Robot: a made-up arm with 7 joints.
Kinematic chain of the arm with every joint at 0, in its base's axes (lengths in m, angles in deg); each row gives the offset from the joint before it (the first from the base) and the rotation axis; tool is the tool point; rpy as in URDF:
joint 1: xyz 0 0 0.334 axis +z
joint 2: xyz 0 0 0 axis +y
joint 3: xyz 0 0 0.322 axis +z
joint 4: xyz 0.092 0 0 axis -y
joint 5: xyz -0.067 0 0.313 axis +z
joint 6: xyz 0 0 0 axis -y
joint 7: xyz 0.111 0 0 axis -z
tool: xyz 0 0 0 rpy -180 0 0
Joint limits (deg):
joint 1: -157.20..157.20
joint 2: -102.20..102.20
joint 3: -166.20..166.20
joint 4: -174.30..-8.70
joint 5: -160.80..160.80
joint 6: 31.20..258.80
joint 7: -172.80..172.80
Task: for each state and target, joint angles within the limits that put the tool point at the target. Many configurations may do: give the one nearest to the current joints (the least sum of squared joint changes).
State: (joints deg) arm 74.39 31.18 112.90 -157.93 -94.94 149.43 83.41
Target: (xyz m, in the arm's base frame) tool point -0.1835 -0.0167 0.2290
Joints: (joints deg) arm 59.54 -15.53 112.14 -174.30 -99.01 126.67 83.41
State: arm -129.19 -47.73 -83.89 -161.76 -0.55 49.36 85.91
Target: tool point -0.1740 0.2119 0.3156
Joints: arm -145.19 -47.26 -89.15 -151.46 -2.07 47.31 85.91
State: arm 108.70 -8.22 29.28 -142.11 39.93 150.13 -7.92
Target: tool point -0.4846 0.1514 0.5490
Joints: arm 125.58 5.10 44.40 -120.92 33.78 144.63 -7.92
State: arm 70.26 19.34 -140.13 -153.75 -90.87 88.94 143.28
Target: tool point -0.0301 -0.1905 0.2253
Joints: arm 57.86 -5.11 -154.09 -174.30 -90.07 83.19 143.28
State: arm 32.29 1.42 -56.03 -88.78 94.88 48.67 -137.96
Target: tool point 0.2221 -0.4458 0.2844
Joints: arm -11.68 39.91 -62.89 -122.78 91.23 57.28 -137.96
